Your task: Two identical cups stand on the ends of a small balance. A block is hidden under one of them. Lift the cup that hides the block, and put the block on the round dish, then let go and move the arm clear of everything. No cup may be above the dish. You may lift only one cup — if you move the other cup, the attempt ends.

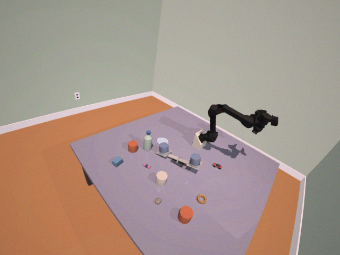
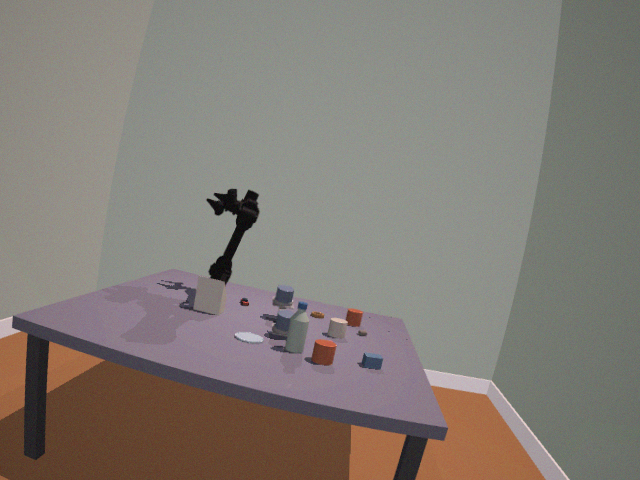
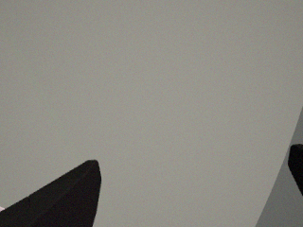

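Right now the blue-grey cup is 56 cm to the right of my gripper tip, 46 cm ahead of it and 38 cm below it. The rest, counted from my gripper tip: pale green block 54 cm to the right, 46 cm ahead, 40 cm below; round grey-blue dish 64 cm to the right, 44 cm below, 34 cm ahead; red toy car 43 cm below, 27 cm ahead, 15 cm to the right.
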